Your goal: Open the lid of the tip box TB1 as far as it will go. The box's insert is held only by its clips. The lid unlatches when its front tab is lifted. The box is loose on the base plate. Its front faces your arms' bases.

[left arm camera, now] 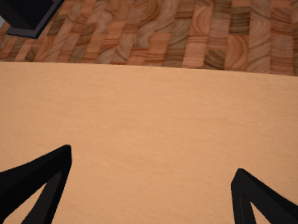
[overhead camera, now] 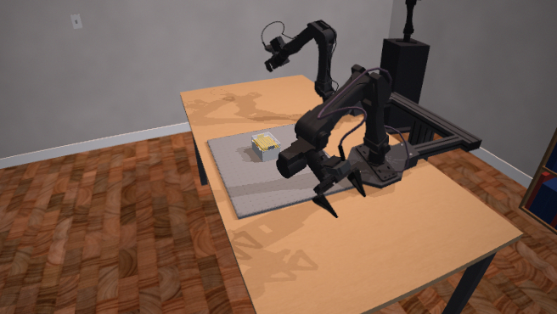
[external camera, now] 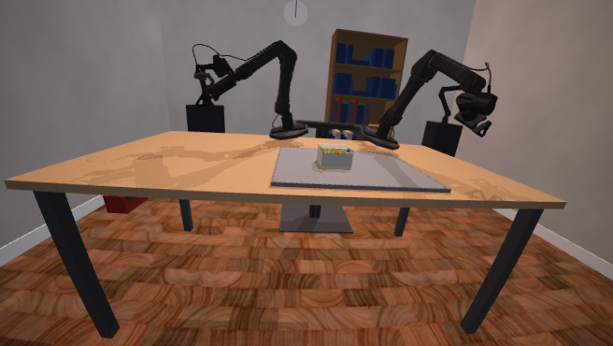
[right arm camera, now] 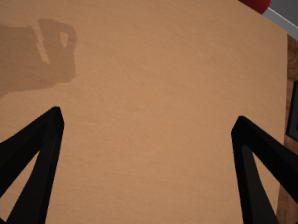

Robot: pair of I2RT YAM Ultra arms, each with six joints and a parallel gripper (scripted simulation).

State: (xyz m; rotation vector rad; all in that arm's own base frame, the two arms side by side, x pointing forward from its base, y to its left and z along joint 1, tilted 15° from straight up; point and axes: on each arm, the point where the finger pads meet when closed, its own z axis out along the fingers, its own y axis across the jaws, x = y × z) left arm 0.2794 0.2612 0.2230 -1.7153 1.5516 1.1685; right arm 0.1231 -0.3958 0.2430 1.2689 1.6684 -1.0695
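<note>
Right now the tip box is 60 cm to the right of my left hand, 14 cm below it and 12 cm ahead of it. Also, from my left hand: yellow hole-grid insert (60 cm to the right, 13 cm below, 12 cm ahead).
Right now my right hand is 17 cm short of the tip box, 66 cm to the right of it and 16 cm above it. Also, from my right hand: yellow hole-grid insert (17 cm ahead, 66 cm to the left, 15 cm below).
</note>
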